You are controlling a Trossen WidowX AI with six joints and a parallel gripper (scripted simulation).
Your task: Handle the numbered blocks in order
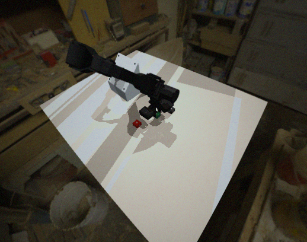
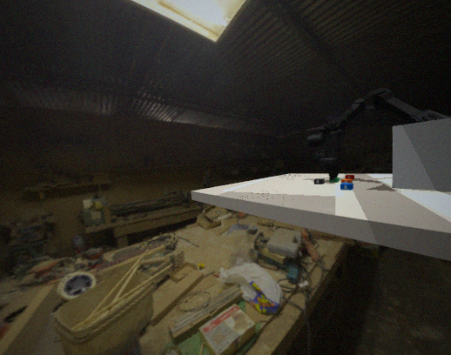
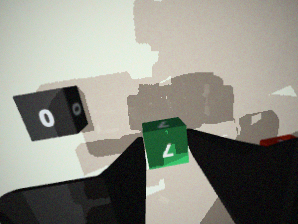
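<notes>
My gripper tip is right at the green block. From my gripper tip the other things lie so: black block (40 mm ahead, 70 mm to the left); orange block (60 mm behind, 70 mm to the left); red block (50 mm behind, 110 mm to the right).
</notes>
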